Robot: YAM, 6 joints.
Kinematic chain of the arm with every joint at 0, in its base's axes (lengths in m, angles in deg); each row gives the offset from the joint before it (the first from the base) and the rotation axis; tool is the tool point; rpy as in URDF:
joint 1: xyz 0 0 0.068 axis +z
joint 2: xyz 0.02 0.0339 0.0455 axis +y
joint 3: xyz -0.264 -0.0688 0 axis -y
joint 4: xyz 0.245 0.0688 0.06 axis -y
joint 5: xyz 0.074 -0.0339 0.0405 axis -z
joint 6: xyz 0.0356 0 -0.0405 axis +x
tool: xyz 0 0 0 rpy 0 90 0
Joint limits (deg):
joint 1: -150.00..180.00
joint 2: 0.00..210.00
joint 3: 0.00..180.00
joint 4: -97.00..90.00
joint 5: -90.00..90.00
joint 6: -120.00..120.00
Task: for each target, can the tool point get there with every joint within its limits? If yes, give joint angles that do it. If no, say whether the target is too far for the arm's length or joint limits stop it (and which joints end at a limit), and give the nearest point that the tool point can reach.
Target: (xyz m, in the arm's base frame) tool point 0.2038 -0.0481 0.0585
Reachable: yes | joints -18.40 112.33 42.55 -50.58 -31.67 99.44
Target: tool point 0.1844 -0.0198 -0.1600
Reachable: yes | joints -8.19 170.88 65.63 -39.29 -10.74 -48.37
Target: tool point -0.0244 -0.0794 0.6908
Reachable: yes | joints -117.10 94.67 146.34 75.61 -23.88 27.51
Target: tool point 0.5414 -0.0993 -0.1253
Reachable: yes | joints -6.84 191.99 136.65 44.00 73.55 -44.25
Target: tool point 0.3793 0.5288 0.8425
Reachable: no: too far | nearest point 0.2503 0.3490 0.5868 | short by 0.338 m
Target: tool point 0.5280 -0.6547 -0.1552
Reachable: no: too far | nearest point 0.3859 -0.4786 -0.0811 | short by 0.238 m
